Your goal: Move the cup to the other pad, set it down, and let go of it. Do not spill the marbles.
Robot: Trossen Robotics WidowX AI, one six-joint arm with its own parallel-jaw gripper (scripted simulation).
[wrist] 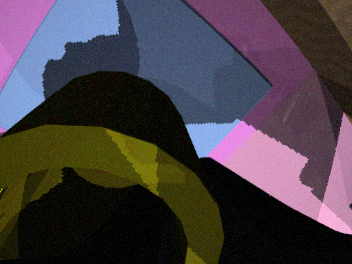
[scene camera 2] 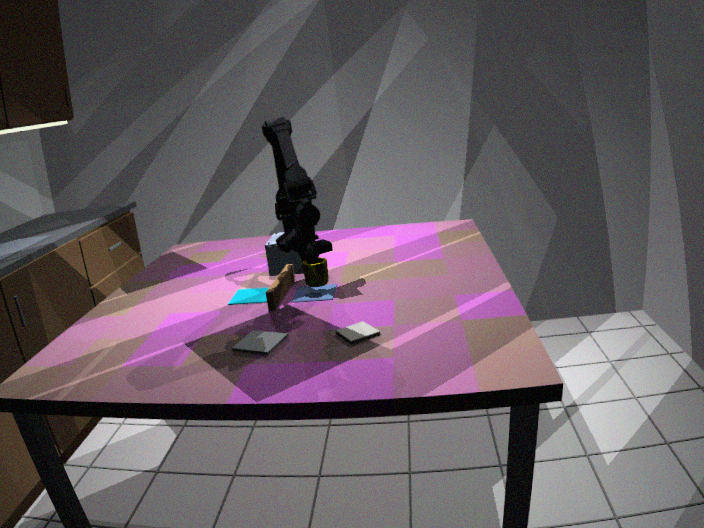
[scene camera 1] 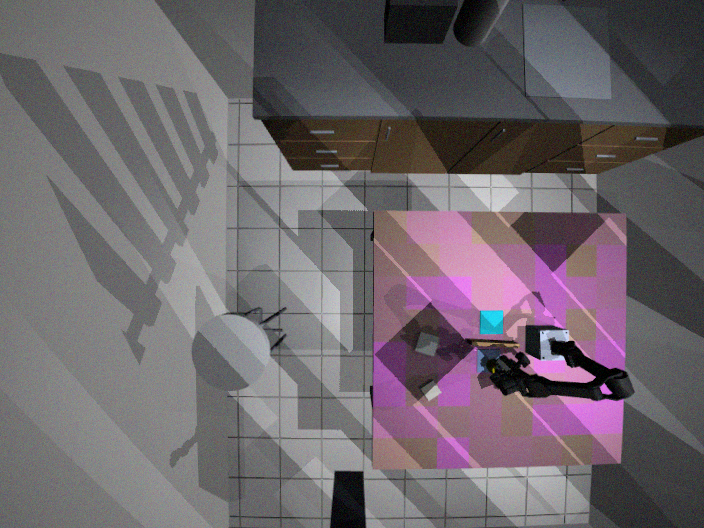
Labels:
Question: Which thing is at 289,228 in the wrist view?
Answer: The gripper.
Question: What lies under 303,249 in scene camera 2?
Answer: The gripper.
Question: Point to a wooden bar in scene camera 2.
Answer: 277,292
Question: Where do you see a blue pad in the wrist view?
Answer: At 213,86

